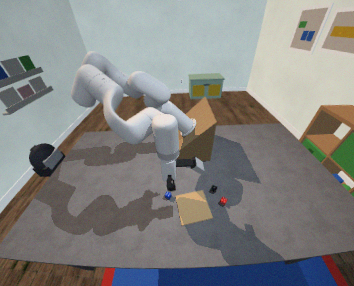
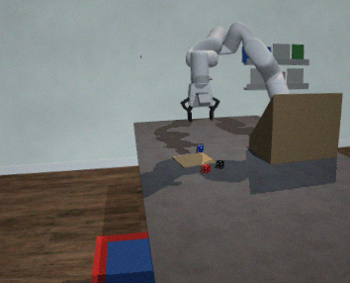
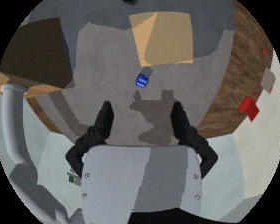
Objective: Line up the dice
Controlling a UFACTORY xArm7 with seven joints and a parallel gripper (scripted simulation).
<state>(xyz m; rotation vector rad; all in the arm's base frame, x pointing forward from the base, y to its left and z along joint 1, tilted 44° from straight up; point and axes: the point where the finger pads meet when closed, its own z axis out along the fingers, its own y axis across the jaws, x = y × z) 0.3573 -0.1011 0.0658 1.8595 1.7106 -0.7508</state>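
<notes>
Right now the blue die is 30 mm to the right of my hand and 140 mm below it. Also, from my hand: tan mat (60 mm ahead, 90 mm to the left, 150 mm below); then red die (50 mm ahead, 230 mm to the left, 140 mm below); then black die (10 mm behind, 200 mm to the left, 140 mm below).
</notes>
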